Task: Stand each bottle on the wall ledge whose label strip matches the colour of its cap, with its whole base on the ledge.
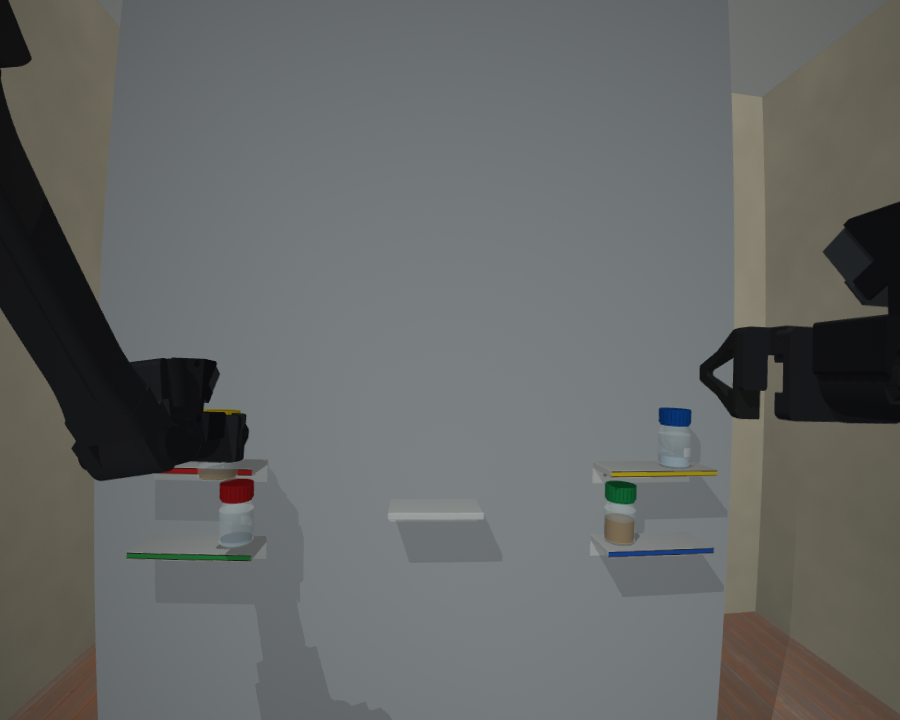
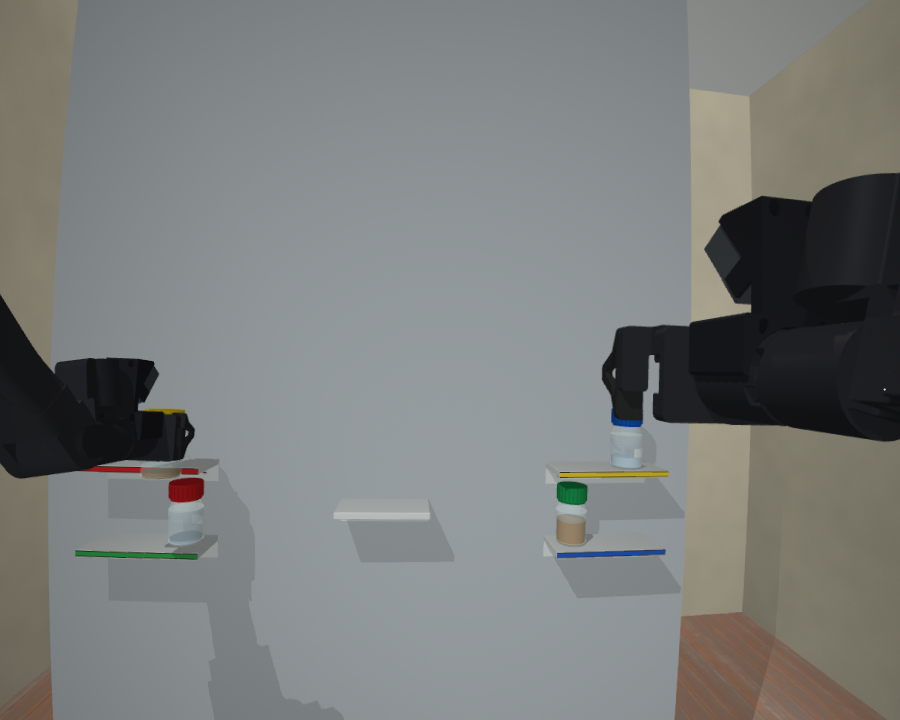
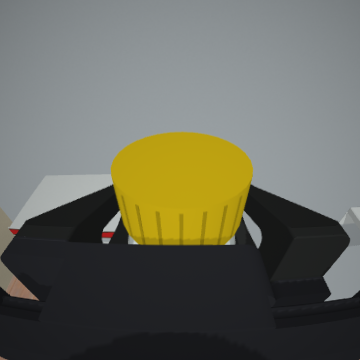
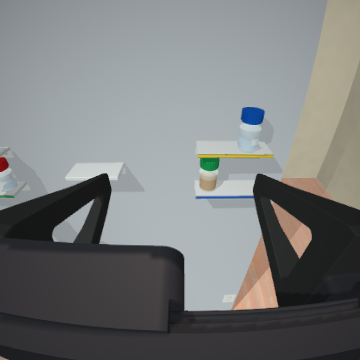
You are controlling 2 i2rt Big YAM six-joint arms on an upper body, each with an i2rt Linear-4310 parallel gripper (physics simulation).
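Places are measured from the left arm's base along level axes (x ahead, y left, z up), in millimetres.
Pixels of known places: left gripper, between the fingertips: [image 1: 230, 432] [image 2: 176, 431]; right gripper, between the fingertips: [image 1: 748, 374] [image 2: 654, 374] [image 4: 181, 181].
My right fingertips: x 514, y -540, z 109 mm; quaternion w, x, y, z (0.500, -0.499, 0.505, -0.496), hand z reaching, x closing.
Observation:
Ahead of a thing's pixels: the offset from my right fingertips to its top centre. "spot": to the spot under its first point.
My left gripper [image 1: 241, 435] [image 2: 187, 433] [image 3: 181, 180] is shut on the yellow-capped bottle @(spot: 75 mm down, 295 mm ahead, 581 mm left) [image 1: 225, 411] [image 2: 166, 410], upright, its base overlapping the front edge of the red-strip ledge @(173 mm down, 394 mm ahead, 662 mm left) [image 1: 257, 464] [image 2: 208, 463] [image 3: 60, 192]. The red-capped bottle @(208 mm down, 399 mm ahead, 602 mm left) [image 1: 236, 518] [image 2: 186, 518] stands on the green-strip ledge @(314 mm down, 354 mm ahead, 662 mm left) [image 1: 180, 557] [image 2: 135, 554]. The blue-capped bottle @(68 mm down, 386 mm ahead, 173 mm right) [image 1: 674, 442] [image 2: 626, 446] [image 4: 251, 132] stands on the yellow-strip ledge @(174 mm down, 354 mm ahead, 138 mm right) [image 1: 664, 473] [image 2: 615, 474] [image 4: 215, 148]. The green-capped bottle @(208 mm down, 396 mm ahead, 77 mm right) [image 1: 620, 518] [image 2: 571, 518] [image 4: 208, 177] stands on the blue-strip ledge @(314 mm down, 354 mm ahead, 138 mm right) [image 1: 660, 552] [image 2: 611, 554] [image 4: 230, 197]. My right gripper [image 1: 704, 373] [image 2: 608, 371] [image 4: 181, 181] is open, out from the wall.
A plain white ledge @(243 mm down, 394 mm ahead, 262 mm left) [image 1: 435, 509] [image 2: 382, 509] [image 4: 95, 171] without a coloured strip is on the wall between the two ledge pairs. The red-strip ledge is above the green-strip one, and the yellow-strip ledge above the blue-strip one. A beige side wall [image 1: 825, 375] is at the far right.

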